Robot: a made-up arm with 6 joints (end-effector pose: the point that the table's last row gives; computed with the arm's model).
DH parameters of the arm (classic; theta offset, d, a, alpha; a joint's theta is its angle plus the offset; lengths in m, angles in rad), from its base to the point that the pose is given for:
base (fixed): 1.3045 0 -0.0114 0
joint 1: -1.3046 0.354 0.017 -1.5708
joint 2: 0.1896 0 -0.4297 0
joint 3: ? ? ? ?
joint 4: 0 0.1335 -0.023 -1.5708
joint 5: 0 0.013 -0.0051 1.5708
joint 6: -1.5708 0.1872 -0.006 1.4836
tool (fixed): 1.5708 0.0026 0 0
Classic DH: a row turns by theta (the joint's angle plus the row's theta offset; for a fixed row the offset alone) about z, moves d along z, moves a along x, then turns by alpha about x.
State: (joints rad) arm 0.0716 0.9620 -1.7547 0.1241 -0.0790 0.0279
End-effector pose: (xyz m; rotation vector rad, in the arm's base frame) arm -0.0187 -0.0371 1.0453 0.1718 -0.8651 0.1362
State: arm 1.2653 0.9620 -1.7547 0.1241 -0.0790 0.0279
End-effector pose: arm 0.0154 -0.0352 1.0453 0.6744 -0.6644 1.2464
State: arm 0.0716 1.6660 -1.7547 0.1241 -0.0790 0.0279
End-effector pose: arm 0.4358 -0.0045 0.9033 0.1572 -0.1621 0.0874
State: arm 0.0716 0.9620 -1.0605 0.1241 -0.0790 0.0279
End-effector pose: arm 0.1396 -0.0257 0.8863 0.1575 -0.1718 0.0881
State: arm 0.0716 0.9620 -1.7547 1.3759 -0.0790 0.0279
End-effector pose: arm 0.0007 -0.0900 1.0324 1.3323 -0.6776 0.6791
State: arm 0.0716 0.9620 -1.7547 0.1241 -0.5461 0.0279
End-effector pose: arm -0.0993 -0.0529 1.0736 0.2006 -1.3314 0.1090
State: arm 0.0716 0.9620 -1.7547 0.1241 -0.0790 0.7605
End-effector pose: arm -0.0208 -0.0409 1.0469 0.8256 -0.7899 0.5105
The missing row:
joint 3: 1.294 -0.038 -0.0346 1.5708
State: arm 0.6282 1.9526 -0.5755 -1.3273 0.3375 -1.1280
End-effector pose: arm 0.3163 0.1333 0.4192 2.6195 -0.2607 -1.6574
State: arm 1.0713 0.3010 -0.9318 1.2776 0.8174 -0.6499
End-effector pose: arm -0.1527 -0.1306 0.7461 0.3349 0.0477 1.9132
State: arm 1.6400 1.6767 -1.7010 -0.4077 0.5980 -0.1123
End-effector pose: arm 0.0174 0.4290 0.7544 -0.8270 0.0348 1.4171
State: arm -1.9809 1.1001 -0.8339 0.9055 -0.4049 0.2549
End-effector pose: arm -0.1894 -0.1648 0.8250 0.5745 -1.2486 -1.9082
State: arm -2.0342 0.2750 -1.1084 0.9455 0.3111 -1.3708
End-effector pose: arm 0.0866 0.1685 0.8116 -1.0075 0.0919 -1.8402
